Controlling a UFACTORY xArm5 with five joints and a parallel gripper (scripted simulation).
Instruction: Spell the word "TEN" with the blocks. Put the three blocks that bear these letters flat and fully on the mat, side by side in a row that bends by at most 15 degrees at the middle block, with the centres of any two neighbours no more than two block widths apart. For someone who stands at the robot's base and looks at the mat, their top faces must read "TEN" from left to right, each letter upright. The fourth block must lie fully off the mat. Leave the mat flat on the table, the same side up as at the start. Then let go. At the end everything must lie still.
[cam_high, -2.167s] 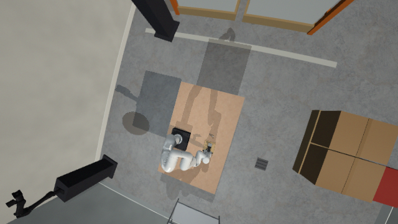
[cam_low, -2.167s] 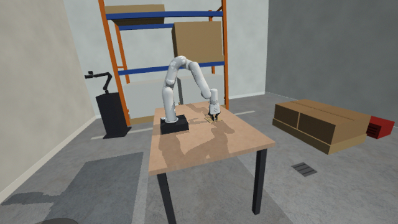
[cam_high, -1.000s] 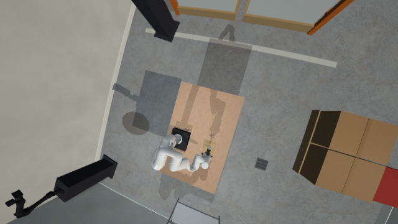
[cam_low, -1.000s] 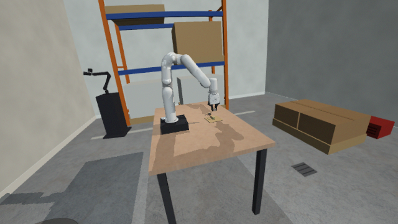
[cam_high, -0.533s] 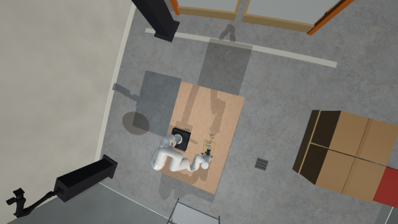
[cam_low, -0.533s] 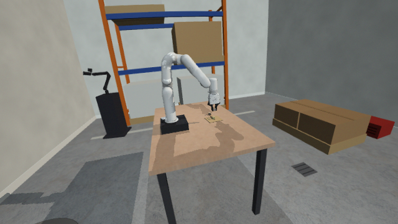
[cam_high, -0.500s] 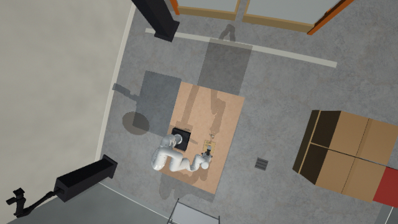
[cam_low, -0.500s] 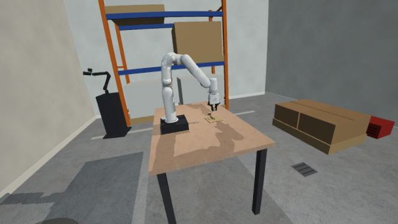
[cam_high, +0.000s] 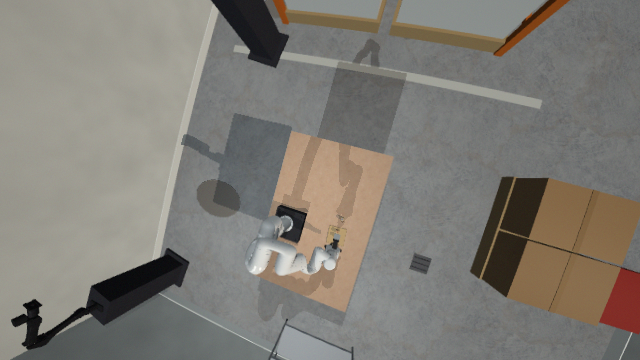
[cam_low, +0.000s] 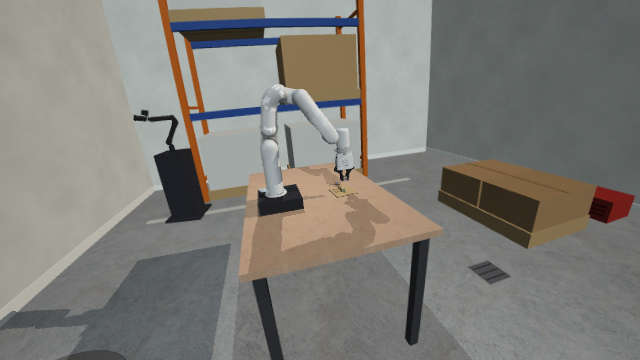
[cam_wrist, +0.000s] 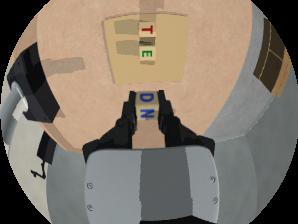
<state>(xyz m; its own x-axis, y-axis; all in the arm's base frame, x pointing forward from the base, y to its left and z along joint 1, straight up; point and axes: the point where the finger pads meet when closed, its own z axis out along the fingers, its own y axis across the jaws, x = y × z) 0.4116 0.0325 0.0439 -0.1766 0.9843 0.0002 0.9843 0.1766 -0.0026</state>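
Right now my hand is 110 mm above the tan mat and 40 mm to the right of it.
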